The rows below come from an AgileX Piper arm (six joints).
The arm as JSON. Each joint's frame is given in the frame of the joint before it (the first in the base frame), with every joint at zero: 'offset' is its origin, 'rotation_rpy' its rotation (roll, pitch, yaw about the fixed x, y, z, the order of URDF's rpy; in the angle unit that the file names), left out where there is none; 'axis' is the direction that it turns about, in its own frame. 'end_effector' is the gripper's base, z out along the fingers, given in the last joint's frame.
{
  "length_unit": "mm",
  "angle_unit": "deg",
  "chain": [
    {
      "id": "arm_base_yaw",
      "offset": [
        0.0,
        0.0,
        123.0
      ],
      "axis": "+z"
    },
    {
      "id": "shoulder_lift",
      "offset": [
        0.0,
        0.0,
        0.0
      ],
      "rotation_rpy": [
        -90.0,
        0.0,
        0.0
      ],
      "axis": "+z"
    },
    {
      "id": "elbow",
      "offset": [
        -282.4,
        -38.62,
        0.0
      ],
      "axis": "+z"
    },
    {
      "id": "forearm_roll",
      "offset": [
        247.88,
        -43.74,
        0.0
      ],
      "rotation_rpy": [
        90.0,
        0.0,
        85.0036
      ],
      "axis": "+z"
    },
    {
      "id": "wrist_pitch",
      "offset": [
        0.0,
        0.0,
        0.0
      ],
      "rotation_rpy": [
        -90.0,
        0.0,
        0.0
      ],
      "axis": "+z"
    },
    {
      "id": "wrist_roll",
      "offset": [
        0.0,
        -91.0,
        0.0
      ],
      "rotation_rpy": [
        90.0,
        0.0,
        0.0
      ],
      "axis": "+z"
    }
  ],
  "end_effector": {
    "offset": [
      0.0,
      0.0,
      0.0
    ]
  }
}
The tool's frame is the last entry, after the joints.
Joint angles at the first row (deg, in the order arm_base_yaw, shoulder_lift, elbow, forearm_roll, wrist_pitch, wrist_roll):
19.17 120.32 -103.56 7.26 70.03 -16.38
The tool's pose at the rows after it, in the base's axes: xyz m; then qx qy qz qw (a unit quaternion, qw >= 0):
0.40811, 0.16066, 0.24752, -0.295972, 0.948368, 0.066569, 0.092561
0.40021, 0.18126, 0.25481, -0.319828, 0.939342, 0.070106, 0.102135
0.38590, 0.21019, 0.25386, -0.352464, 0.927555, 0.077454, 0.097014
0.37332, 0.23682, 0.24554, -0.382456, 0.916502, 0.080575, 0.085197
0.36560, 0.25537, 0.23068, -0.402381, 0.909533, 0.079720, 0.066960
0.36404, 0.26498, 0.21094, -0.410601, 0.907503, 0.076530, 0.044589
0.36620, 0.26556, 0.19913, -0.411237, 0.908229, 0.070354, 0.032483
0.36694, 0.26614, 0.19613, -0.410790, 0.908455, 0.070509, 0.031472
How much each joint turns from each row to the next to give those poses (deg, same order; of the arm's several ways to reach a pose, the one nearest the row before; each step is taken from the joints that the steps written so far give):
0.85 -1.51 -1.68 0.27 0.51 -0.10
2.87 -0.39 -0.91 0.05 0.00 0.00
4.12 0.12 0.03 0.46 0.11 0.00
3.79 1.14 -0.09 0.15 -0.01 0.00
2.56 1.92 0.00 0.00 0.01 0.00
1.13 2.52 0.00 0.00 0.00 0.00
0.00 1.49 0.00 -0.47 0.00 0.00
0.00 0.38 0.00 0.05 -0.28 0.00

